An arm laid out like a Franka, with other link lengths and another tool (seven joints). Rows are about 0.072 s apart.
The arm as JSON. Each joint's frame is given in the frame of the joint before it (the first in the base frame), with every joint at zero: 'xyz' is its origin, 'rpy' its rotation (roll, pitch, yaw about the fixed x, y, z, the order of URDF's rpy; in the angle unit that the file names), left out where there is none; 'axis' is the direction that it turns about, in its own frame. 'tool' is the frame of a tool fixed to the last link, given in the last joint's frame.
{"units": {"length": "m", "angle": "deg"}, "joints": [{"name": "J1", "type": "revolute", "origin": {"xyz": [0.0, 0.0, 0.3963]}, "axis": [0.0, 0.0, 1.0]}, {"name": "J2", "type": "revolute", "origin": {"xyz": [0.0, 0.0, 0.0], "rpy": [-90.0, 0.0, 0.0]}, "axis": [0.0, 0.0, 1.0]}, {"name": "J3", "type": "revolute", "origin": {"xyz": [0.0, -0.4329, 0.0], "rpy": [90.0, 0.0, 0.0]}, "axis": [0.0, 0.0, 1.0]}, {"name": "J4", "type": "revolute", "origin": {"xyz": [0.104, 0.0, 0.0], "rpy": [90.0, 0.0, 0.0]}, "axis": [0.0, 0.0, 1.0]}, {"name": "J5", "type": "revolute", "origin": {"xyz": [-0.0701, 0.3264, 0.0], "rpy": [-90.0, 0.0, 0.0]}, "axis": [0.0, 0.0, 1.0]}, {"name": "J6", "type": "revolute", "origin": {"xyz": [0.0, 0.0, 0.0], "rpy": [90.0, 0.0, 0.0]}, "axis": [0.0, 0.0, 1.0]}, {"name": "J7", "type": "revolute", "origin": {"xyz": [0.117, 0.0, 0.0], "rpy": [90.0, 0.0, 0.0]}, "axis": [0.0, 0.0, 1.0]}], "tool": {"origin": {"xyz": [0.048, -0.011, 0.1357], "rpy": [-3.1, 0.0, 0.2]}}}
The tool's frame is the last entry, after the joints.
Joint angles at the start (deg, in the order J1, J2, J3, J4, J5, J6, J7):
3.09, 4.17, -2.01, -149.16, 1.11, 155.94, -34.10
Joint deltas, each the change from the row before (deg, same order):
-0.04, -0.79, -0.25, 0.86, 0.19, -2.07, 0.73
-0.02, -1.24, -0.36, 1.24, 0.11, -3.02, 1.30
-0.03, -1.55, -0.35, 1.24, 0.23, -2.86, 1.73
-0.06, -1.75, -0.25, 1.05, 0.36, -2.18, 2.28
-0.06, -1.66, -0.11, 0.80, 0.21, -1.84, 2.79
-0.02, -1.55, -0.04, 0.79, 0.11, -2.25, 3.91
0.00, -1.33, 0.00, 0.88, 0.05, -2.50, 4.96
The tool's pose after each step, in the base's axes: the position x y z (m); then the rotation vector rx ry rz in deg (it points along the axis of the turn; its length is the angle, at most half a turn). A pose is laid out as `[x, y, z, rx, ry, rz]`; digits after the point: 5 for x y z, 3 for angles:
[0.50218, 0.04092, 0.43873, 169.621, 49.847, 4.801]
[0.50358, 0.03687, 0.44966, 170.657, 47.351, 3.997]
[0.50475, 0.03238, 0.46407, 171.822, 44.026, 3.902]
[0.50560, 0.02792, 0.48104, 173.055, 39.760, 4.841]
[0.50521, 0.02442, 0.49645, 174.220, 35.095, 5.724]
[0.50384, 0.02119, 0.50965, 175.630, 29.042, 5.720]
[0.50256, 0.01769, 0.52086, 177.074, 21.519, 5.032]

